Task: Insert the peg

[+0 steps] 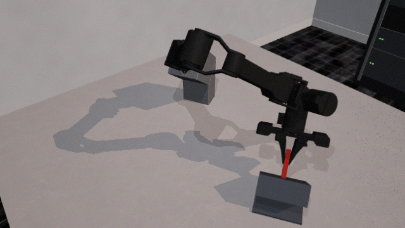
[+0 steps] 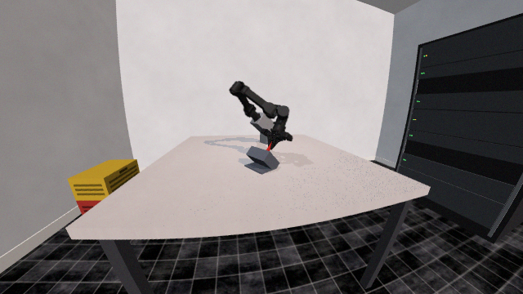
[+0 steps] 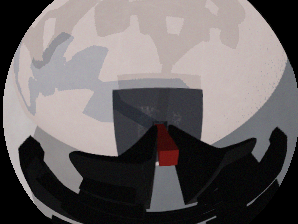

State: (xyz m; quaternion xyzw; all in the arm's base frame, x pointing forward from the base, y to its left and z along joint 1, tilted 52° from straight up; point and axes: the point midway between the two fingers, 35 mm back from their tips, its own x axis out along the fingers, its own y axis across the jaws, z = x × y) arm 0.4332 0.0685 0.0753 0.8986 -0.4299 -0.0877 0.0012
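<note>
My hand is 2 cm to the left of the red peg, 2 cm above it and 1 cm short of it.
</note>
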